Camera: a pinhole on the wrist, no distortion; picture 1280 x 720 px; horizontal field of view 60.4 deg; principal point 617.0 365.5 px. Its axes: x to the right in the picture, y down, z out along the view. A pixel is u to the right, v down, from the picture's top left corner.
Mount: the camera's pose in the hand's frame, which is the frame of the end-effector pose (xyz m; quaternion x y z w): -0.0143 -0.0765 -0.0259 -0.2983 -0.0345 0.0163 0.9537
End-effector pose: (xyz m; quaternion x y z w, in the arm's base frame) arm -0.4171 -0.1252 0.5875 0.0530 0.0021 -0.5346 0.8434
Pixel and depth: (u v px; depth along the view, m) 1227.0 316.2 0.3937
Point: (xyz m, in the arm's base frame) -0.2298 -0.2504 0.9069
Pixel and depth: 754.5 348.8 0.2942
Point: -0.3486 -0.1080 0.8138
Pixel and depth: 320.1 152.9 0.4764
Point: -0.4142 0.0446 1.0155
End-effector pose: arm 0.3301 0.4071 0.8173 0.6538 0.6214 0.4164 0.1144
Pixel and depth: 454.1 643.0 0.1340
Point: 0.3979 0.3847 0.7771
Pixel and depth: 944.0 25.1 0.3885
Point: 0.6106 0.5981 0.6503
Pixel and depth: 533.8 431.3 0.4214
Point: 0.6781 0.4111 0.7169
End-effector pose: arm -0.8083 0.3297 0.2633 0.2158 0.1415 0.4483 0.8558
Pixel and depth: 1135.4 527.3 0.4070
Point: -0.7541 0.4893 0.6087
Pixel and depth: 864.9 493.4 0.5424
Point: -0.8063 0.4361 0.7415
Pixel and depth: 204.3 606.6 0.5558
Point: -1.0366 0.1910 0.7413
